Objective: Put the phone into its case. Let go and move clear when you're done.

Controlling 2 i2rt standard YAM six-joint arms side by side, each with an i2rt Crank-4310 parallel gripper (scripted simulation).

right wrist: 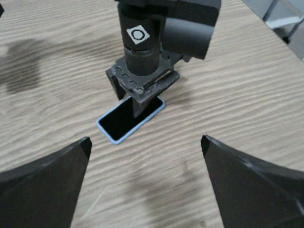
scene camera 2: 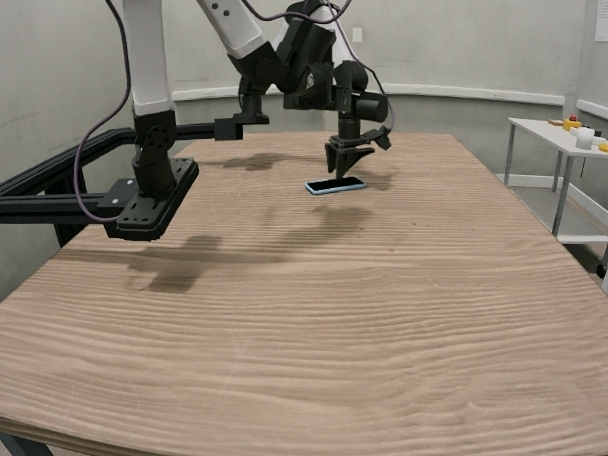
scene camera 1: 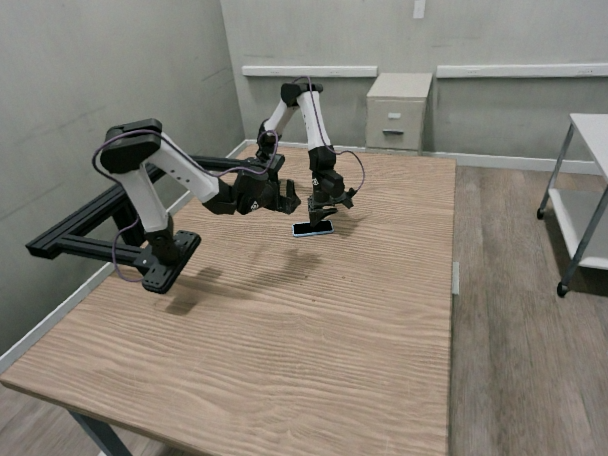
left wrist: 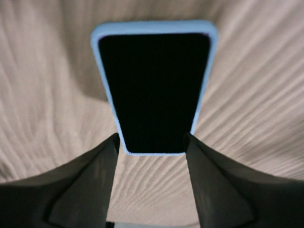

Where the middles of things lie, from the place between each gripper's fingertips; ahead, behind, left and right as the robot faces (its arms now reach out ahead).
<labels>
Right now the black phone [left wrist: 154,80] is 30 mm below my left hand [scene camera 2: 334,176].
Right now the black phone is 170 mm to the left of my right hand [scene camera 2: 328,108] and 230 mm below it.
</labels>
